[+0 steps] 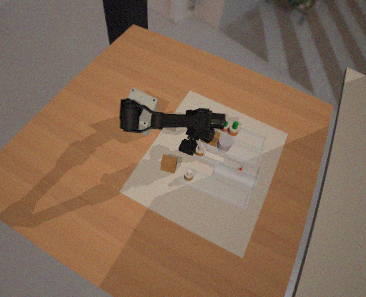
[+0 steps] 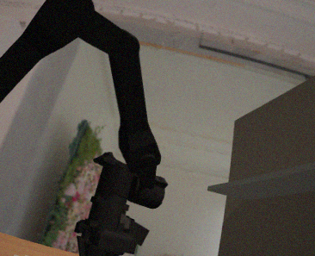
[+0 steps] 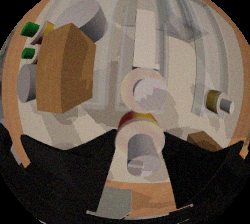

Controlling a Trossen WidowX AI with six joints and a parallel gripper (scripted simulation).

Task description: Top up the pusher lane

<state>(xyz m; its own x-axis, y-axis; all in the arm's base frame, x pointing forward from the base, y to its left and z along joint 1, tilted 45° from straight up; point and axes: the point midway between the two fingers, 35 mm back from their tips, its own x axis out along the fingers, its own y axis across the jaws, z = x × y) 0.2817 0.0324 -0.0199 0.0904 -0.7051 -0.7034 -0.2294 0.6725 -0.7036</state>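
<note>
Right now the brown box is 9 cm to the left of my gripper tip, 4 cm ahead of it and 1 cm below it. Also, from my gripper tip: clear lane rack: 19 cm ahead, 3 cm below, 2 cm to the left; then pale pusher part: 15 cm ahead.
</note>
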